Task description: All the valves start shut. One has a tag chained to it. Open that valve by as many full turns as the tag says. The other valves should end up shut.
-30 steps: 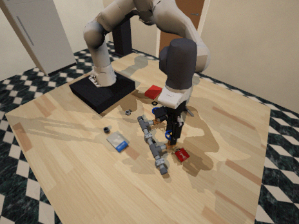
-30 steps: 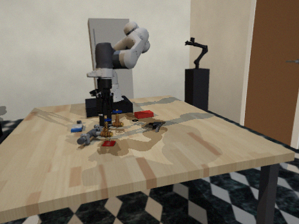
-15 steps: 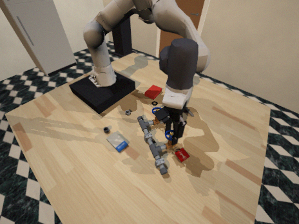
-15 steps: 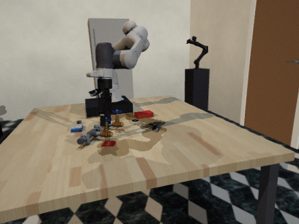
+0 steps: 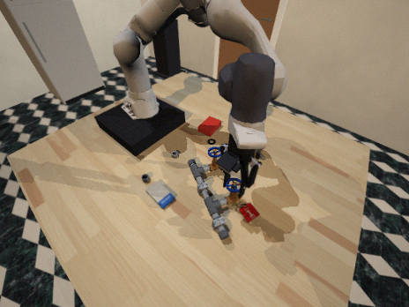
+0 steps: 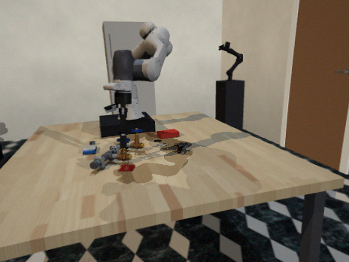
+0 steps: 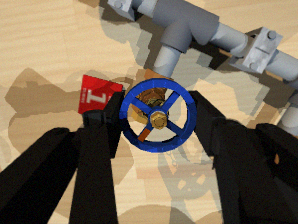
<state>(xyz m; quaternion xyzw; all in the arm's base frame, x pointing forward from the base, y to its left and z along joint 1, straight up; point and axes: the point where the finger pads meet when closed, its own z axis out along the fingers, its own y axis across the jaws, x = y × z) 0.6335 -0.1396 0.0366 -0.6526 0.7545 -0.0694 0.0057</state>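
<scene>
The red tag is 8 cm ahead of my hand and 10 cm below it. Round my hand: red block 32 cm behind, 31 cm to the left, 9 cm below; grey tool 6 cm behind, 32 cm to the left, 10 cm below; blue card 23 cm behind, 15 cm to the right, 10 cm below.
</scene>
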